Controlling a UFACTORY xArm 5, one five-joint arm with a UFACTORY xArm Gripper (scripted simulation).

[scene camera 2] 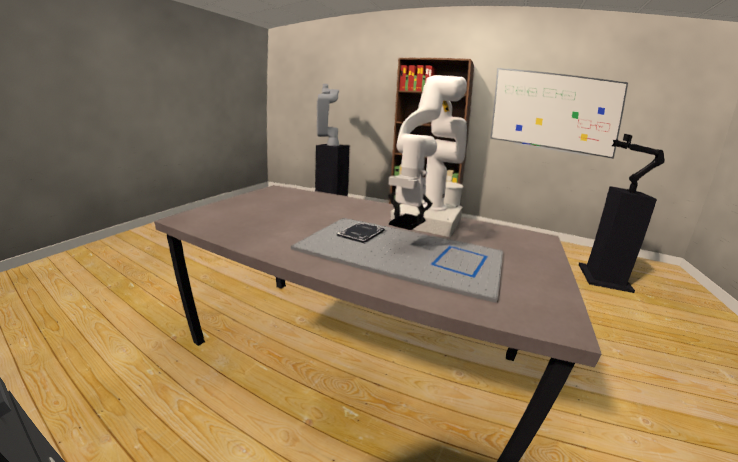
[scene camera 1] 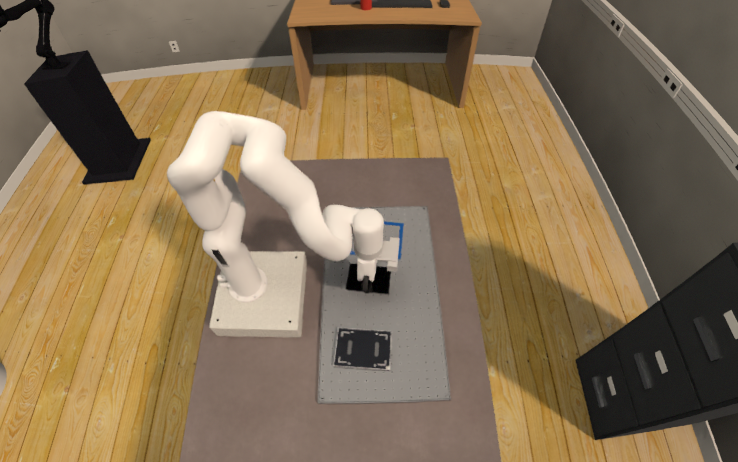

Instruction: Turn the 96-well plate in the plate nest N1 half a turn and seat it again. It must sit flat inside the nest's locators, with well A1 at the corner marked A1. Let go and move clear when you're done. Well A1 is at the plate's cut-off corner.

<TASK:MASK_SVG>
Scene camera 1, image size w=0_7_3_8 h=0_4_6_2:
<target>96-well plate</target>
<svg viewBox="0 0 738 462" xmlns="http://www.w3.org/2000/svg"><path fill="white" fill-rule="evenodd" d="M377 266L375 278L372 282L372 293L389 294L391 271L387 271L387 267ZM350 264L346 290L361 292L362 281L357 280L357 264Z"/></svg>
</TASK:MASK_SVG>
